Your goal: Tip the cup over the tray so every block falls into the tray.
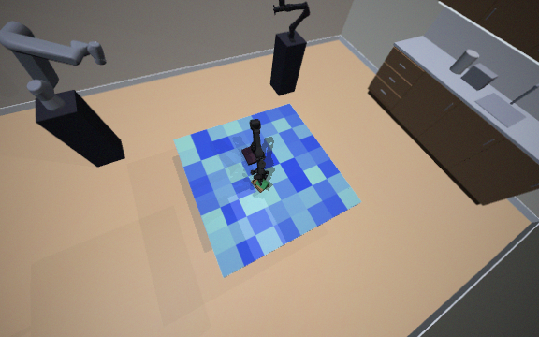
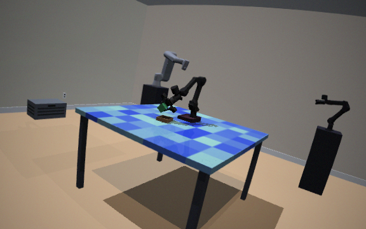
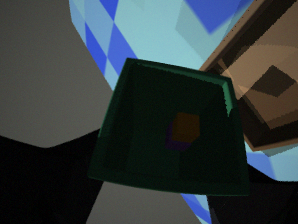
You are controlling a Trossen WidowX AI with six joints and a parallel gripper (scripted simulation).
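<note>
Right now the green cup is 1 cm to the left of my gripper tip, 1 cm ahead of it and 1 cm above it. From my gripper tip the other things lie so: purple block (1 cm to the left, 1 cm below, 1 cm ahead); orange block (1 cm to the left, 1 cm below, 1 cm behind).
</note>
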